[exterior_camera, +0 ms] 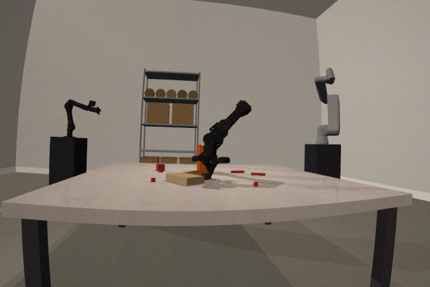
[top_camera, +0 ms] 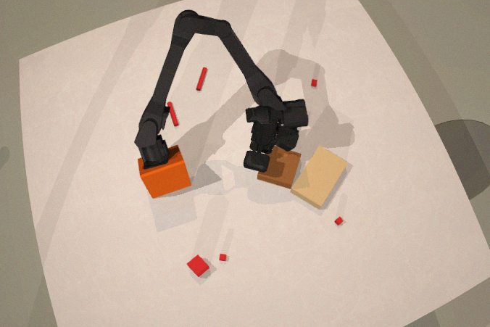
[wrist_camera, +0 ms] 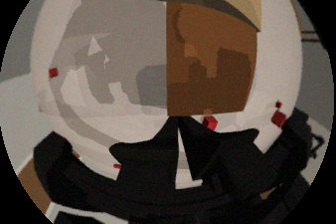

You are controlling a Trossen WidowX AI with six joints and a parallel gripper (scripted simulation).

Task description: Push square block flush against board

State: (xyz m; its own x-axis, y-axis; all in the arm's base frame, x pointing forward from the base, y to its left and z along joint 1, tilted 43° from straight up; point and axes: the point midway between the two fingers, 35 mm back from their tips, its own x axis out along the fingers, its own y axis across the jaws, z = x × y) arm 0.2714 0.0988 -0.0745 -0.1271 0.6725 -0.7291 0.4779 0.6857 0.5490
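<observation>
The square brown block lies 3 cm ahead of my gripper tip, 6 cm to the right of it and 1 cm above it. The rest, counted from my gripper tip: red square (24 cm behind, 29 cm to the right, 1 cm above); then pale tan board (13 cm ahead, 12 cm to the right, 1 cm above).
</observation>
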